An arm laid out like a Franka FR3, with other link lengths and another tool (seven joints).
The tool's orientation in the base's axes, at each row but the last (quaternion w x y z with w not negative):
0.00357, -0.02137, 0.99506, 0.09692
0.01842, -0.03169, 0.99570, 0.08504
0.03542, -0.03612, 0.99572, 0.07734
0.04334, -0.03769, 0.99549, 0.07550
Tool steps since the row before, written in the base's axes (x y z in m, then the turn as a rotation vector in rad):
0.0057, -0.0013, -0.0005, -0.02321, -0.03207, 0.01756
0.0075, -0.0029, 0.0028, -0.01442, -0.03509, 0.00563
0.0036, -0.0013, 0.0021, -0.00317, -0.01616, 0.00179
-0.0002, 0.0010, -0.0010, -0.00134, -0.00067, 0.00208
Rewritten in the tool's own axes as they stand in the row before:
-0.0056, -0.0016, 0.0003, 0.02433, -0.02705, -0.02349
-0.0074, -0.0029, -0.0030, 0.01625, -0.03261, -0.01198
-0.0037, -0.0012, -0.0020, 0.00409, -0.01541, -0.00450
0.0002, 0.0009, 0.0011, 0.00119, -0.00025, -0.00226

